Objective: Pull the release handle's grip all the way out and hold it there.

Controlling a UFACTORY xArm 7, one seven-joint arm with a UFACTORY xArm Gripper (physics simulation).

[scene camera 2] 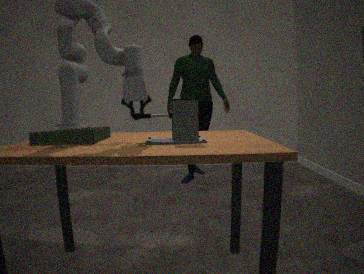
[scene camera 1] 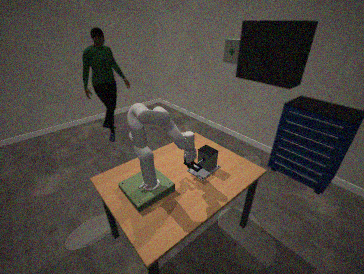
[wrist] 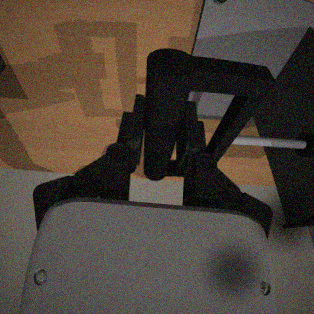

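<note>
The release handle's black grip (wrist: 165, 90) is a thick bar with a triangular bracket in the wrist view. My gripper (wrist: 162, 112) (scene camera 2: 136, 115) is shut on the bar, with one finger on each side of it. A thin light rod (wrist: 270, 143) (scene camera 2: 161, 115) runs from the bracket into the dark upright housing (wrist: 295, 145) (scene camera 2: 185, 121) (scene camera 1: 208, 157). A stretch of the rod shows between grip and housing. The housing stands on a grey base plate (wrist: 240, 45) (scene camera 2: 157, 141) (scene camera 1: 201, 175). In scene camera 1 the fingers and grip are small and dark.
The wooden table (scene camera 1: 235, 170) (scene camera 2: 240, 145) carries the housing and the green base block (scene camera 1: 145, 197) (scene camera 2: 70, 136) under the arm. A person in a green top (scene camera 1: 102, 65) (scene camera 2: 196, 75) stands beyond the table. A blue drawer cabinet (scene camera 1: 312, 145) stands by the wall.
</note>
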